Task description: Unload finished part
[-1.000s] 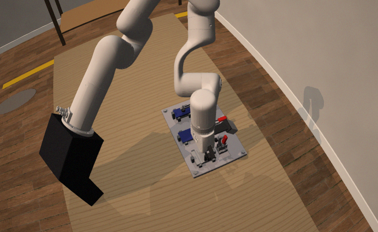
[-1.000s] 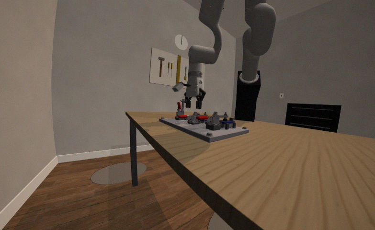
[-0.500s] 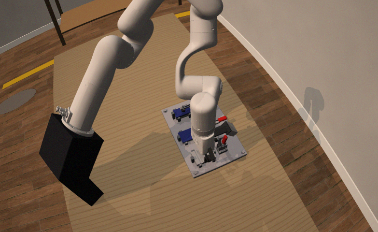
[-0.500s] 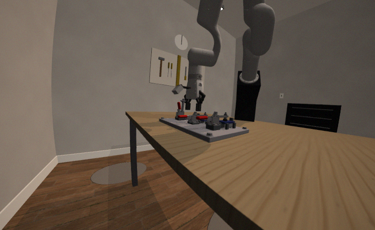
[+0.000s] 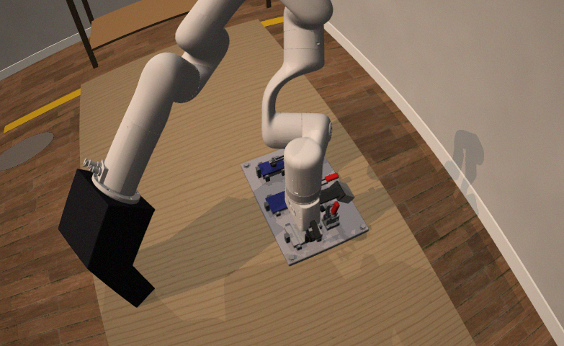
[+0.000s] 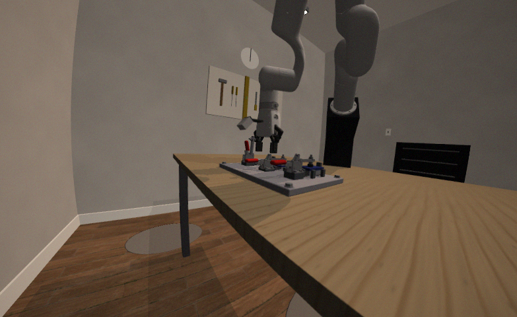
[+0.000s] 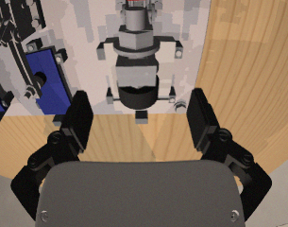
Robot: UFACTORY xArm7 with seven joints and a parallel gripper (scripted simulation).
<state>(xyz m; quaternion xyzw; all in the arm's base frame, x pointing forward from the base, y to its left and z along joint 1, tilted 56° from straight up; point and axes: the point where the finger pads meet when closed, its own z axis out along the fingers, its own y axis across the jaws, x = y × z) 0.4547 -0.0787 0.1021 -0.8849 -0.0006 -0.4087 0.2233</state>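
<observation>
The grey finished part is 4 cm below my hand and 1 cm behind it. Round my hand: grey fixture plate: 12 cm to the left, 7 cm below, 2 cm ahead.
</observation>
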